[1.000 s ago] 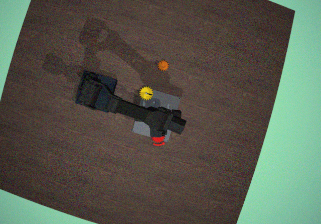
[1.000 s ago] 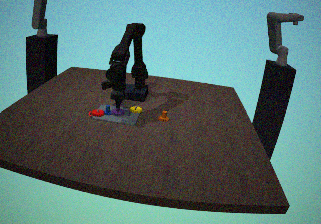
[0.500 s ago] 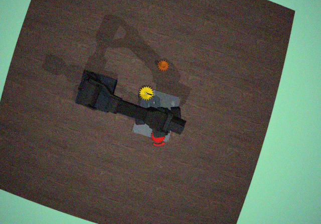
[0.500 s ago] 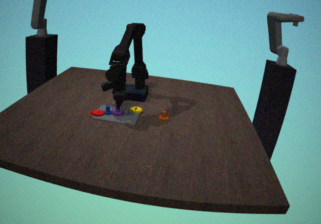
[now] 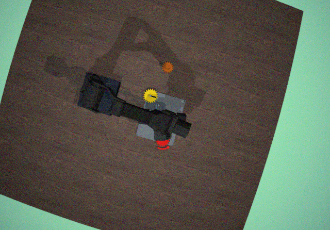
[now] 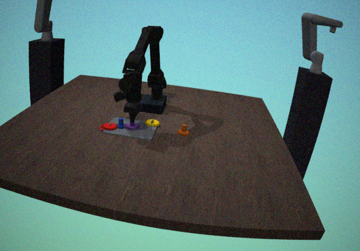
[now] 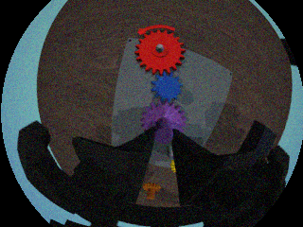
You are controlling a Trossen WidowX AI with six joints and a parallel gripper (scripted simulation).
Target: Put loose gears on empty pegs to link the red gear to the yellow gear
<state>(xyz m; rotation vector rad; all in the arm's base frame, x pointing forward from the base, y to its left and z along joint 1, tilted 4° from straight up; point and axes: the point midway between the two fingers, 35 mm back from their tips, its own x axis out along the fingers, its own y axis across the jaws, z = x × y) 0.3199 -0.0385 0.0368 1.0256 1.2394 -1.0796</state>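
My gripper tip is now 10 mm above the purple gear. Round my gripper tip: yellow gear 80 mm behind, 70 mm to the left, 20 mm below; red gear 90 mm to the right, 30 mm ahead, 20 mm below; blue gear 50 mm to the right, 20 mm below, 10 mm ahead.
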